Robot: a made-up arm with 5 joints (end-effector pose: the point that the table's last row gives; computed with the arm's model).
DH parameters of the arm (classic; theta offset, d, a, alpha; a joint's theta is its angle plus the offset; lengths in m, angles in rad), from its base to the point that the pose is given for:
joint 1: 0 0.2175 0 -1.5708
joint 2: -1.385 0 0.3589 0
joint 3: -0.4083 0 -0.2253 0
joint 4: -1.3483 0 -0.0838 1.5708
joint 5: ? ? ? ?
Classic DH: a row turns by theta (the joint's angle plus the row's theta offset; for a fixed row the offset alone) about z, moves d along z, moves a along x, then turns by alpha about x.
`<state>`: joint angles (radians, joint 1 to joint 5).
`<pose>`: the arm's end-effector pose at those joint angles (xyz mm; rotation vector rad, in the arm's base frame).
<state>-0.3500 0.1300 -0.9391 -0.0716 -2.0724</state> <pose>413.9 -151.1 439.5 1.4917 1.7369 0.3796</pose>
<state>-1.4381 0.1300 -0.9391 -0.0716 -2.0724</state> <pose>58.3 -436.7 439.5 2.1553 0.7074 -0.1960</pose>
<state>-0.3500 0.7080 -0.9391 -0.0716 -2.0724</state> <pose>460.6 -168.1 162.8 1.8596 2.1653 0.1532</pose>
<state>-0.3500 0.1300 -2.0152 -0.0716 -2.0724</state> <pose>350.0 -127.7 791.8 0.7871 0.9165 0.6317</pose>
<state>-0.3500 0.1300 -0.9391 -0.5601 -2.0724</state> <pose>400.5 -146.2 503.7 1.1740 1.3669 0.5176</pose>
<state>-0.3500 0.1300 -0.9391 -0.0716 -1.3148</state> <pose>413.9 -151.1 439.5 2.1112 1.1056 0.7559</pose>
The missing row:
joint 5: 3.1416 0.1069 0 0
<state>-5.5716 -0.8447 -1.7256 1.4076 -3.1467</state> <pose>-8.6 -7.4 747.5 -0.7042 1.8802 0.4564</pose>
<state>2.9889 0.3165 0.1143 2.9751 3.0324</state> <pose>-72.4 11.1 436.7 -0.3829 0.0083 2.8565</pose>
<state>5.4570 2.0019 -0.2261 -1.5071 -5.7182</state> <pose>81.2 -88.2 -119.4 -2.3638 1.9733 0.4126</pose>
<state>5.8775 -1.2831 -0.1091 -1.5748 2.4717</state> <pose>-145.4 62.5 510.9 -0.0241 0.1817 -1.0727</pose>
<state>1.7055 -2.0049 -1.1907 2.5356 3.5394</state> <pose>37.3 -275.1 313.0 -1.6433 2.1445 0.8035</pose>
